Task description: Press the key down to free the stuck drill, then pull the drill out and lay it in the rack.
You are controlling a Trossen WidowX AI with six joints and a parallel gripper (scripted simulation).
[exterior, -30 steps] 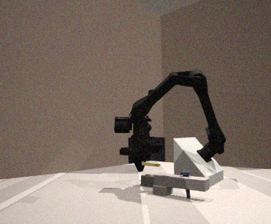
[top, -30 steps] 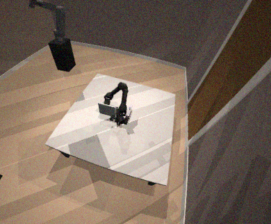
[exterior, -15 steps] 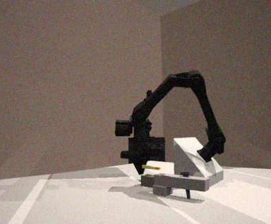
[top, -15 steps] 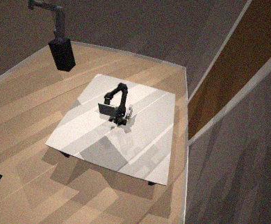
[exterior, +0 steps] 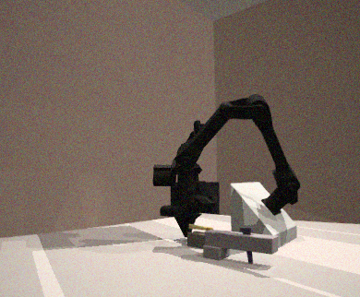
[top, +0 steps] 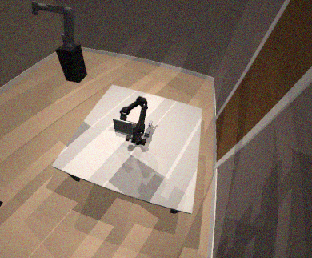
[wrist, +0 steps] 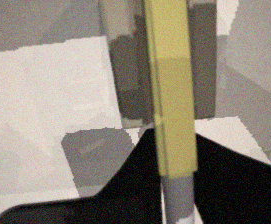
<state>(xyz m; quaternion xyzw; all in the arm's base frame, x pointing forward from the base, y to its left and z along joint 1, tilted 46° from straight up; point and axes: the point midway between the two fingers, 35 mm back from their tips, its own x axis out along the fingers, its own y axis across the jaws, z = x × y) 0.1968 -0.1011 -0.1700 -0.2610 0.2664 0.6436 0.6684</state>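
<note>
Now: gripper tip 4 cm to the right of the drill and 3 cm below it. From my gripper tip the other things lie so: grey block (8 cm ahead, 21 cm to the left, 2 cm above); then dark key (8 cm ahead, 24 cm to the left, 3 cm above).
</note>
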